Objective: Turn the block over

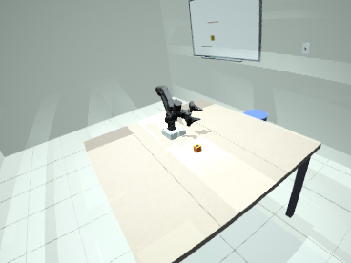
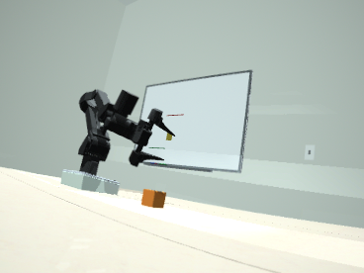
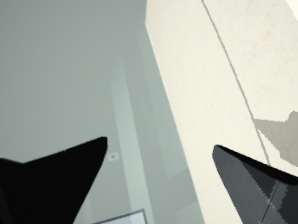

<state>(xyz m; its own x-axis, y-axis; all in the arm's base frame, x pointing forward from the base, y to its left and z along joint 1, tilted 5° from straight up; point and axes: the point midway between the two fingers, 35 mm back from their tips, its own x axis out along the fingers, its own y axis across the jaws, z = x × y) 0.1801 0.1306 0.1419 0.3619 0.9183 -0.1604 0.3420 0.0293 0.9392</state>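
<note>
My gripper tip is now 150 mm above the block, 140 mm to the left of it and 140 mm short of it.
</note>
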